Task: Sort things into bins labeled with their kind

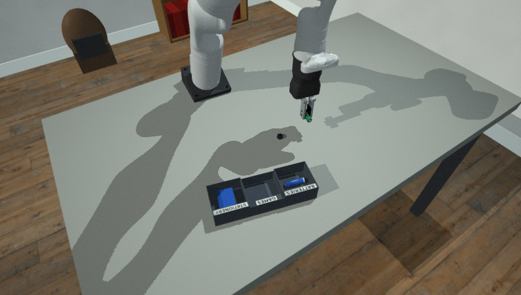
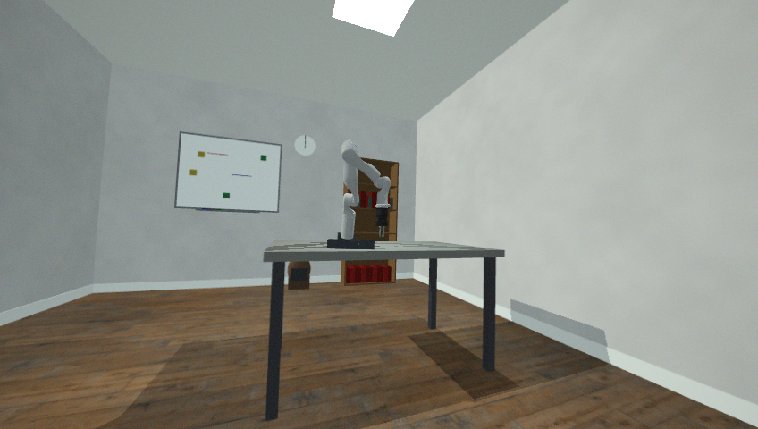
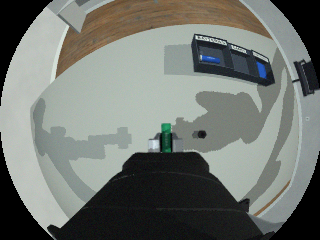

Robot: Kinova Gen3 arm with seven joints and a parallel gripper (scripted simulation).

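My hand is 10 mm above the green battery. Also, from my hand: blue battery: 160 mm to the right, 120 mm ahead, 60 mm below; then black piece: 70 mm to the right, 70 mm below, 30 mm behind; then small white thing: 310 mm to the right, 60 mm below, 50 mm ahead.
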